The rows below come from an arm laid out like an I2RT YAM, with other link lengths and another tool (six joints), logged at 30 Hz.
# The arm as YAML. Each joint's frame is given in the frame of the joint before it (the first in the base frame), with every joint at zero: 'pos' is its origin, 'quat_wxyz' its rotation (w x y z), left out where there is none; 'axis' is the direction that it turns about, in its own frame. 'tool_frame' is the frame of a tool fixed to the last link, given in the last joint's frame.
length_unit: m
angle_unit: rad
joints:
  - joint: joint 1
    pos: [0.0, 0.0, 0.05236]
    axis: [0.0, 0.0, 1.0]
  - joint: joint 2
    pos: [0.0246, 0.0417, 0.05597]
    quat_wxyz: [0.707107, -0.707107, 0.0, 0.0]
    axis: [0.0, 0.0, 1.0]
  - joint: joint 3
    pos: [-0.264, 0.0, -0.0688]
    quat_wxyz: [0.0, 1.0, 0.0, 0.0]
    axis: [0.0, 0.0, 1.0]
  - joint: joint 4
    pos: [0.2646, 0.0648, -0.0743]
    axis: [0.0, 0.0, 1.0]
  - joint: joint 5
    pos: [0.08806, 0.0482, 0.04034]
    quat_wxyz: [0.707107, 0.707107, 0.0, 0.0]
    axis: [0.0, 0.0, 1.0]
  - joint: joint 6
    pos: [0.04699, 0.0, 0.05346]
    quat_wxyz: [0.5, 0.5, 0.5, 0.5]
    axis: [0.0, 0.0, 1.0]
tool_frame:
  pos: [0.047, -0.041, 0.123]
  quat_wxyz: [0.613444, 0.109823, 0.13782, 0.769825]
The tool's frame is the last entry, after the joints.
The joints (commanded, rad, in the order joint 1, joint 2, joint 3, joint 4, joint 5, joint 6), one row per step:
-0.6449 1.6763 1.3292 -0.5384 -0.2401 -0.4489
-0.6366 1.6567 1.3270 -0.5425 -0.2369 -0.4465
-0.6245 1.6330 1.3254 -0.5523 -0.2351 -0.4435
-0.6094 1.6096 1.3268 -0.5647 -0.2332 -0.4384
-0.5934 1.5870 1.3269 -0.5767 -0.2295 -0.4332
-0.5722 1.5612 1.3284 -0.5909 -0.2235 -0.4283
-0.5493 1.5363 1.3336 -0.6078 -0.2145 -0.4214
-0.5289 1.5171 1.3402 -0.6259 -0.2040 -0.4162
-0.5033 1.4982 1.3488 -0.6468 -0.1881 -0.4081
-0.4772 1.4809 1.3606 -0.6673 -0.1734 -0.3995
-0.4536 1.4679 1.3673 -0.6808 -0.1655 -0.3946
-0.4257 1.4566 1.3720 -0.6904 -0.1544 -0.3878
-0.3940 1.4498 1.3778 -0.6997 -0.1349 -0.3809
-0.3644 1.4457 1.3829 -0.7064 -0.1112 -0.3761
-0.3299 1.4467 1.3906 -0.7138 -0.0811 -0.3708
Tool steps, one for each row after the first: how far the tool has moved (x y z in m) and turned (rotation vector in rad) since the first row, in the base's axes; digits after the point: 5 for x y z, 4 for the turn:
0.00007 0.00454 0.00784 -0.0084 -0.0096 0.0045
0.00026 0.01166 0.01676 -0.0148 -0.0193 0.0132
0.00105 0.01996 0.02625 -0.0198 -0.0296 0.0232
0.00155 0.02851 0.03468 -0.0246 -0.0378 0.0330
0.00251 0.03929 0.04474 -0.0321 -0.0472 0.0467
0.00329 0.05022 0.05538 -0.0399 -0.0561 0.0585
0.00355 0.05955 0.06363 -0.0466 -0.0597 0.0681
0.00398 0.07029 0.07193 -0.0540 -0.0611 0.0771
0.00470 0.08109 0.08106 -0.0612 -0.0652 0.0870
0.00607 0.09150 0.08728 -0.0652 -0.0692 0.1016
0.00821 0.10296 0.09250 -0.0698 -0.0730 0.1169
0.01090 0.11444 0.09628 -0.0782 -0.0716 0.1303
0.01335 0.12415 0.09917 -0.0905 -0.0681 0.1401
0.01683 0.13474 0.10098 -0.1054 -0.0604 0.1502

